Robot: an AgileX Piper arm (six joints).
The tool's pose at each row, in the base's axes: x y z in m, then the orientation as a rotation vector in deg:
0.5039 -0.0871 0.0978 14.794 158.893 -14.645
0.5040 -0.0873 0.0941 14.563 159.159 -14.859
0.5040 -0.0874 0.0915 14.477 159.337 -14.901
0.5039 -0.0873 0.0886 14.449 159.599 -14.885
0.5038 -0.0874 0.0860 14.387 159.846 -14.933
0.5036 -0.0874 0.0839 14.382 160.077 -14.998
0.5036 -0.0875 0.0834 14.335 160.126 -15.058
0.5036 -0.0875 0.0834 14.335 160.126 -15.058
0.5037 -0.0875 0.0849 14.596 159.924 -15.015
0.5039 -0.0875 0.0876 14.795 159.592 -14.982
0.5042 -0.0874 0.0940 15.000 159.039 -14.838
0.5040 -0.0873 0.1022 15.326 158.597 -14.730
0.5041 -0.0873 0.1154 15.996 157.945 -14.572
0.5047 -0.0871 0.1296 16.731 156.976 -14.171
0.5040 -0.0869 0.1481 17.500 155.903 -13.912
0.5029 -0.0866 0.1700 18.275 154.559 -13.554
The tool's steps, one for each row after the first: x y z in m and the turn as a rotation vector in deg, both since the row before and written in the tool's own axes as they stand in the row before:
0.0012 0.0004 0.0035 0.124 0.232 -0.223
0.0009 0.0003 0.0024 0.021 0.164 -0.089
0.0011 0.0005 0.0026 -0.011 0.254 -0.055
0.0010 0.0003 0.0024 0.029 0.235 -0.083
0.0009 0.0003 0.0019 0.048 0.228 -0.044
0.0002 0.0000 0.0005 0.037 0.043 -0.046
0.0000 0.0000 0.0000 0.000 0.000 0.000
-0.0006 -0.0002 -0.0014 -0.001 -0.162 0.211
-0.0011 -0.0004 -0.0025 -0.004 -0.299 0.187
-0.0024 -0.0008 -0.0059 -0.084 -0.517 0.238
-0.0027 -0.0011 -0.0077 -0.041 -0.389 0.300
-0.0048 -0.0019 -0.0122 -0.035 -0.544 0.573
-0.0057 -0.0017 -0.0129 -0.203 -0.844 0.701
-0.0064 -0.0024 -0.0172 -0.102 -0.936 0.726
-0.0077 -0.0027 -0.0204 -0.179 -1.196 0.792

